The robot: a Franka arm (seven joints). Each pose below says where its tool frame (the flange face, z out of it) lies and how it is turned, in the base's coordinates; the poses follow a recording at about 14 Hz.
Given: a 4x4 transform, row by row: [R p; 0 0 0 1], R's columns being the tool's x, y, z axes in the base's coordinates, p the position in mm. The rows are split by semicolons.
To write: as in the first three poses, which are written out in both.
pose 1, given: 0.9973, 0.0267, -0.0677, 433.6; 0.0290, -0.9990, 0.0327, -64.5; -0.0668, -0.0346, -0.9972, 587.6; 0, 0, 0, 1
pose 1, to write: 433.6, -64.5, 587.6, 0.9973, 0.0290, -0.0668, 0.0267, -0.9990, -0.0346
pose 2, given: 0.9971, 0.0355, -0.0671, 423.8; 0.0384, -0.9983, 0.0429, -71.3; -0.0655, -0.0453, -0.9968, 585.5; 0, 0, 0, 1
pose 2, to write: 423.8, -71.3, 585.5, 0.9971, 0.0384, -0.0655, 0.0355, -0.9983, -0.0453
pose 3, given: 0.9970, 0.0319, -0.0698, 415.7; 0.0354, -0.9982, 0.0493, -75.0; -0.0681, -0.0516, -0.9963, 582.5; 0, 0, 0, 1
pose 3, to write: 415.7, -75.0, 582.5, 0.9970, 0.0354, -0.0681, 0.0319, -0.9982, -0.0516
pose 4, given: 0.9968, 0.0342, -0.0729, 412.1; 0.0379, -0.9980, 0.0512, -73.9; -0.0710, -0.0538, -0.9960, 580.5; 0, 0, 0, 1
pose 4, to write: 412.1, -73.9, 580.5, 0.9968, 0.0379, -0.0710, 0.0342, -0.9980, -0.0538
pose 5, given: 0.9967, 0.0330, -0.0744, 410.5; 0.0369, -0.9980, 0.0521, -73.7; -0.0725, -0.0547, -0.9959, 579.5; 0, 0, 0, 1
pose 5, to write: 410.5, -73.7, 579.5, 0.9967, 0.0369, -0.0725, 0.0330, -0.9980, -0.0547
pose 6, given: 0.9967, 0.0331, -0.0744, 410.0; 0.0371, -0.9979, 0.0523, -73.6; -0.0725, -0.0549, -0.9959, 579.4; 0, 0, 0, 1
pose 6, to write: 410.0, -73.6, 579.4, 0.9967, 0.0371, -0.0725, 0.0331, -0.9979, -0.0549
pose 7, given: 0.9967, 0.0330, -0.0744, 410.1; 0.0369, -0.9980, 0.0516, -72.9; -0.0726, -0.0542, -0.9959, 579.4; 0, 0, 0, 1
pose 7, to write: 410.1, -72.9, 579.4, 0.9967, 0.0369, -0.0726, 0.0330, -0.9980, -0.0542
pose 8, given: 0.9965, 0.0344, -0.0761, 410.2; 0.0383, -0.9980, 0.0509, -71.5; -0.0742, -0.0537, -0.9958, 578.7; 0, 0, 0, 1
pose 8, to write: 410.2, -71.5, 578.7, 0.9965, 0.0383, -0.0742, 0.0344, -0.9980, -0.0537
